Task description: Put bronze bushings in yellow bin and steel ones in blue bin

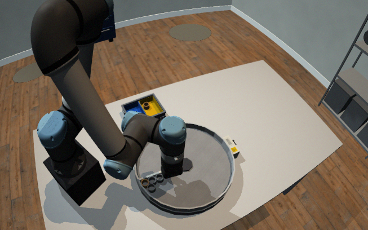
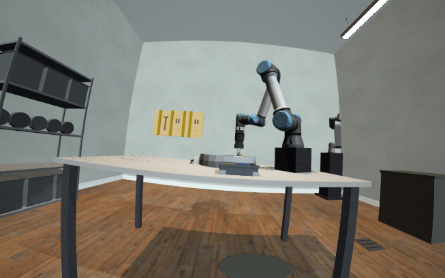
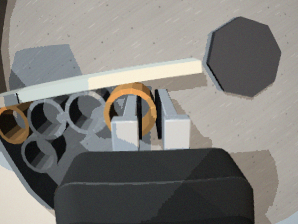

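The bin lies 30 mm ahead of my hand, 400 mm to the left of it and 70 mm below it. From my hand the other things lie so: round grey turntable 80 mm ahead, 20 mm to the left, 40 mm below.
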